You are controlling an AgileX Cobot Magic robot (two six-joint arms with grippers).
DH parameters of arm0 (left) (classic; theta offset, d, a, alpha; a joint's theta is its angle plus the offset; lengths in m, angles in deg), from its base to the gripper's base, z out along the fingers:
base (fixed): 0 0 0 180
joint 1: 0 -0.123 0 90
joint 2: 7.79 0 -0.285 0
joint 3: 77.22 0 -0.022 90
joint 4: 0 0.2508 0 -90
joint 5: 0 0 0.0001 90
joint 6: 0 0.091 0 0
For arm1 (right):
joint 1: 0 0.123 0 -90
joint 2: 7.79 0 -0.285 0
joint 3: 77.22 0 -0.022 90
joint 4: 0 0.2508 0 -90
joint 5: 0 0 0.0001 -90
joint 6: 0 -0.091 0 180
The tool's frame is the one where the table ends.
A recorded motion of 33 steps. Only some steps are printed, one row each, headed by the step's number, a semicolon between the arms.
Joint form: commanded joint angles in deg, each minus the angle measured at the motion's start. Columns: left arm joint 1, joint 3, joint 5, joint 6, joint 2, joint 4; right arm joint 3, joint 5, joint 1, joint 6, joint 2, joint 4.
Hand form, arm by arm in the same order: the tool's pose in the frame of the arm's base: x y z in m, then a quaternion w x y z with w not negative. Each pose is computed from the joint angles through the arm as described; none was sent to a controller.
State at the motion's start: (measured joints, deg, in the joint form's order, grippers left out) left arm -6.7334 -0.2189 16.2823 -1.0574 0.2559 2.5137; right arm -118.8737 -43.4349 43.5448 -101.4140 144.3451 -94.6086
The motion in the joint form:
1: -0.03 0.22 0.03 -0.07 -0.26 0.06; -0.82 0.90 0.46 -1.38 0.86 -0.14
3: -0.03 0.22 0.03 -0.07 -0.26 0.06; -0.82 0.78 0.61 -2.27 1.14 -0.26
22: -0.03 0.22 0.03 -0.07 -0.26 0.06; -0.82 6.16 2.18 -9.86 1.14 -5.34
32: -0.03 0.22 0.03 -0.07 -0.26 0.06; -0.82 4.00 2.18 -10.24 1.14 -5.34
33: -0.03 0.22 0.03 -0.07 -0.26 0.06; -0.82 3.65 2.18 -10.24 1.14 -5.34
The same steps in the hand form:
1: 0.0543 0.0076 0.1874 0.63209 -0.04056 0.77224 0.04968; 0.3585 0.4314 0.1568 0.32468 -0.43759 0.68109 0.48910
3: 0.0543 0.0076 0.1874 0.63209 -0.04056 0.77224 0.04968; 0.3573 0.4324 0.1540 0.31766 -0.43412 0.68484 0.49155
22: 0.0543 0.0076 0.1874 0.63209 -0.04056 0.77224 0.04968; 0.3530 0.4397 0.1480 0.30908 -0.41066 0.72219 0.46289
32: 0.0543 0.0076 0.1874 0.63209 -0.04056 0.77224 0.04968; 0.3496 0.4400 0.1484 0.29530 -0.41680 0.71743 0.47367
33: 0.0543 0.0076 0.1874 0.63209 -0.04056 0.77224 0.04968; 0.3490 0.4400 0.1484 0.29331 -0.41817 0.71642 0.47523

